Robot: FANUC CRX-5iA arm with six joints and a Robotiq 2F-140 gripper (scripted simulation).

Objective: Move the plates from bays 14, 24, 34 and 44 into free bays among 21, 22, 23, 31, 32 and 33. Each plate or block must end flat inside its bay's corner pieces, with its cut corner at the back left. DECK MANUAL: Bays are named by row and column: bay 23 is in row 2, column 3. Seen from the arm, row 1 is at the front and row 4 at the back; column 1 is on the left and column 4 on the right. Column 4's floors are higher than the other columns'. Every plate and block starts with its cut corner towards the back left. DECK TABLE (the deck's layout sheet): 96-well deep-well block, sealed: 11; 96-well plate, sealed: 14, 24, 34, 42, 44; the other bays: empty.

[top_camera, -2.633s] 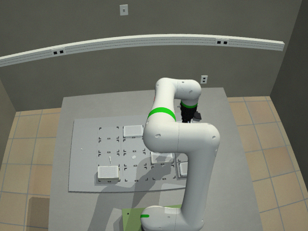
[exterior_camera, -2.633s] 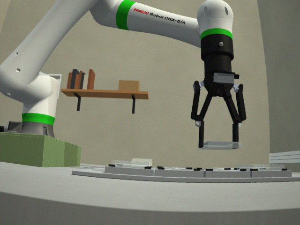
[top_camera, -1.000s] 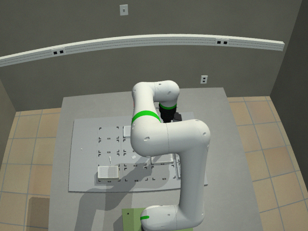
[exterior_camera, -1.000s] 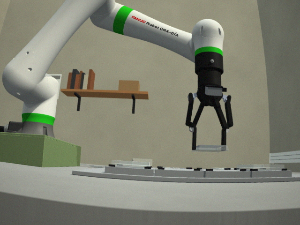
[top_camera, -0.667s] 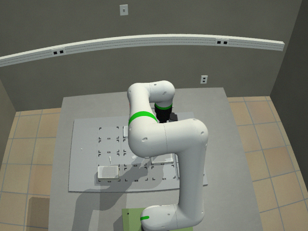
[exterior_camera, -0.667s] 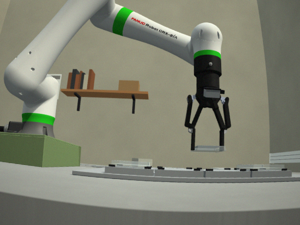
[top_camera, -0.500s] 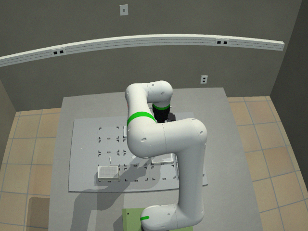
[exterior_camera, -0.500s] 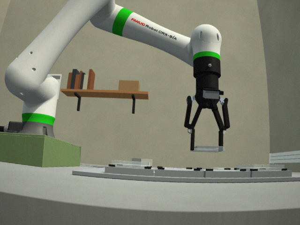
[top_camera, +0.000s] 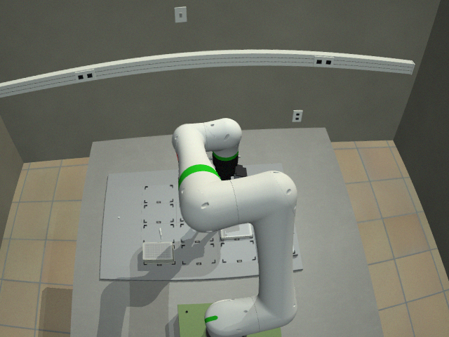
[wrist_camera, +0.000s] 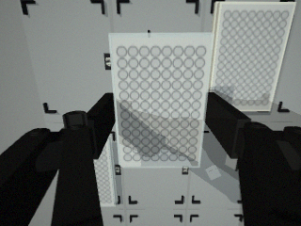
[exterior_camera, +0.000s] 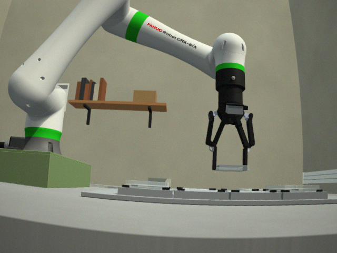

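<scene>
Now: the dark stick 90 mm below my hand and 50 mm to the right of it. Round my hand: thin white stick 300 mm to the left, 90 mm below, 60 mm behind; white scrap 150 mm to the left, 100 mm below, 70 mm behind; sealed 96-well plate 20 mm below.
</scene>
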